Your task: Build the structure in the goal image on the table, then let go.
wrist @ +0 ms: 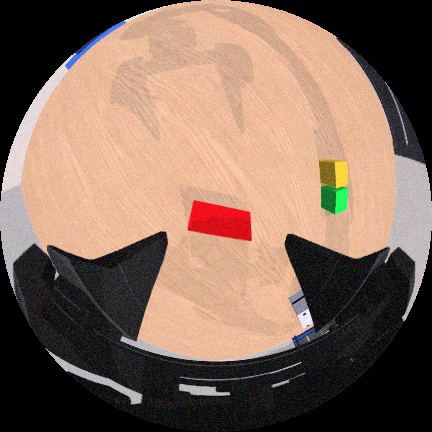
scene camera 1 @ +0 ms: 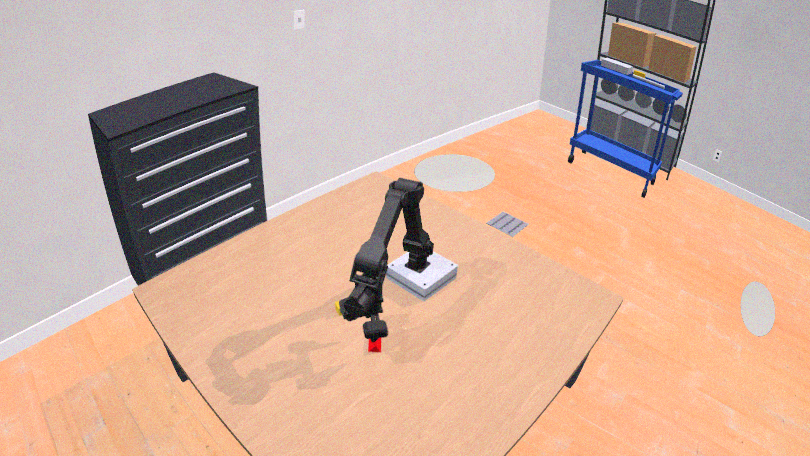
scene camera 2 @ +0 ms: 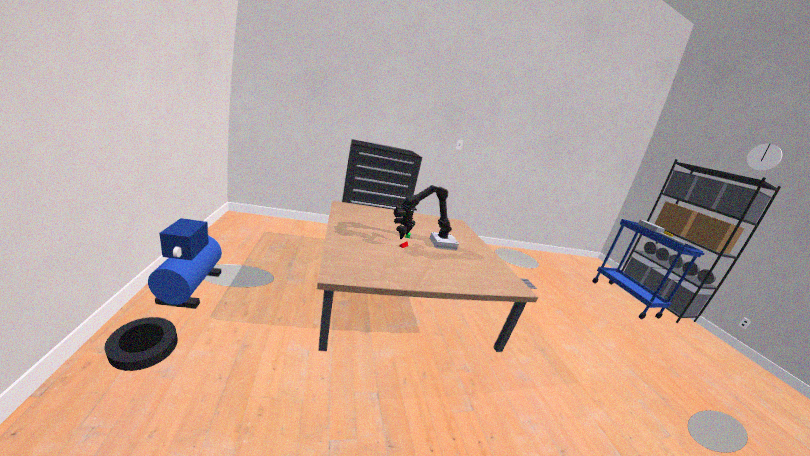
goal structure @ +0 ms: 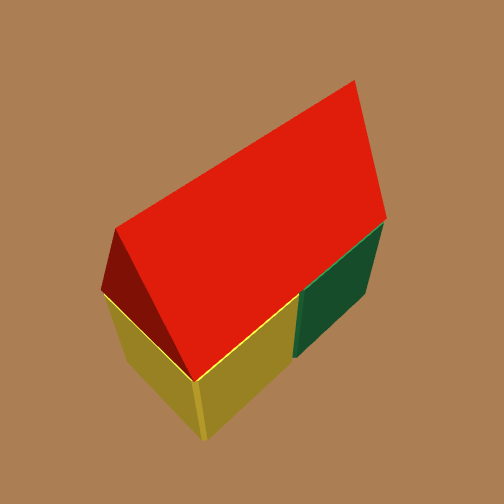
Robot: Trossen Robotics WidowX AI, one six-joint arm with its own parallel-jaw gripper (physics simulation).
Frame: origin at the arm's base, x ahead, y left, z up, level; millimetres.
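Seen in the pictures: gripper, fingertip midpoint: (wrist: 228, 239) (scene camera 2: 403, 236); arm's base, origin of the base link: (scene camera 1: 417, 265) (scene camera 2: 443, 236).
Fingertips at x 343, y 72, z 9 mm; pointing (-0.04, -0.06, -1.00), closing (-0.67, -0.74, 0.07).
Offsets run from my fingertips to a thing's top centre. Level surfaces: height alone.
A red block {dy +6, dx -7, dz -35 mm} (scene camera 1: 374, 346) (scene camera 2: 404, 244) (wrist: 220, 221) lies on the table, longer than it is wide in the wrist view. My gripper (scene camera 1: 374, 334) (scene camera 2: 402, 233) (wrist: 228, 239) is open and empty above it; the block shows ahead of and between the fingertips in the wrist view. A yellow block {dy -156, dx -57, dz -32 mm} (scene camera 1: 338, 307) (wrist: 334, 173) and a green block {dy -140, dx -91, dz -32 mm} (scene camera 2: 408, 235) (wrist: 334, 200) sit close beside each other, right of the red block in the wrist view. Whether they touch is hard to tell. The arm partly hides the yellow block in scene camera 1, and the green block does not show there.
The arm's pale base plate (scene camera 1: 422, 275) (scene camera 2: 444, 241) stands on the wooden table {dz -65 mm} (scene camera 1: 470, 396) (scene camera 2: 396, 274). A black drawer cabinet (scene camera 1: 187, 181) (scene camera 2: 379, 174) stands beyond the table's edge. A blue cart (scene camera 1: 617, 152) (scene camera 2: 632, 287) and a blue compressor (scene camera 2: 184, 269) stand on the floor away from the table.
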